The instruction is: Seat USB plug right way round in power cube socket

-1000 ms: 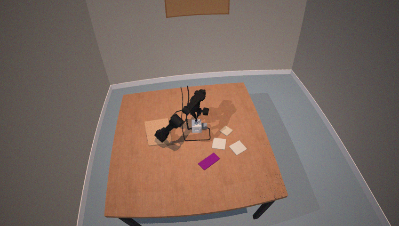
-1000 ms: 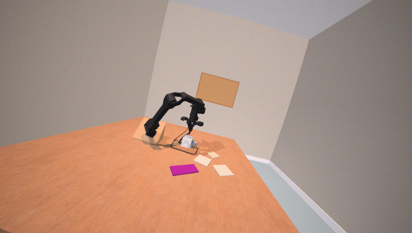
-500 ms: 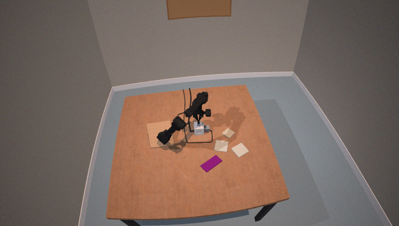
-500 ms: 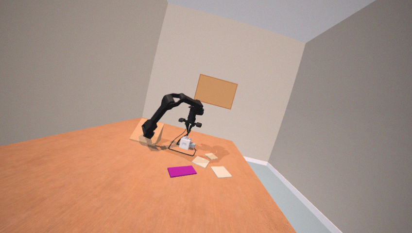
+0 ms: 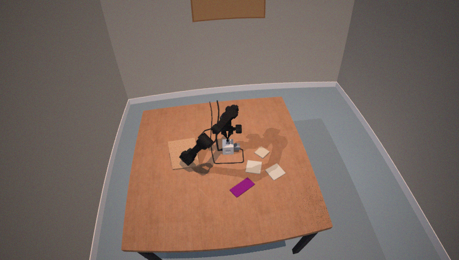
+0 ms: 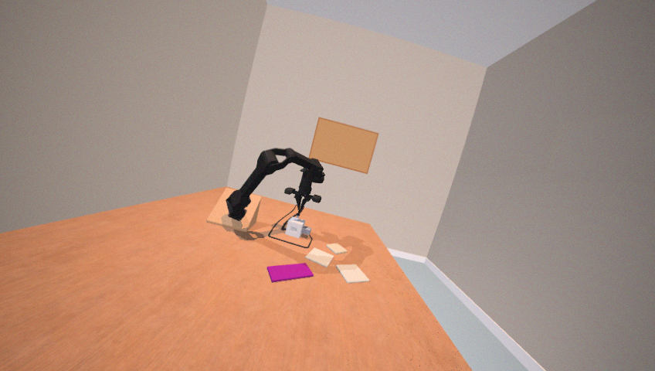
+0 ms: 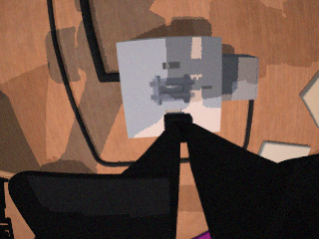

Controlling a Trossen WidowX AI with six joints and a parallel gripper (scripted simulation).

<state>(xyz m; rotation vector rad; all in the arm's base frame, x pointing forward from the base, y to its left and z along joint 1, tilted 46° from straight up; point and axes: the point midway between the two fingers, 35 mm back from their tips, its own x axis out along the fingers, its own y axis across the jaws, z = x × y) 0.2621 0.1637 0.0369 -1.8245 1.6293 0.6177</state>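
My gripper tip is now 20 mm above the USB plug. The rest, counted from my gripper tip: magenta card (310 mm to the right, 130 mm below, 70 mm ahead); USB socket (60 mm below, 10 mm to the left).
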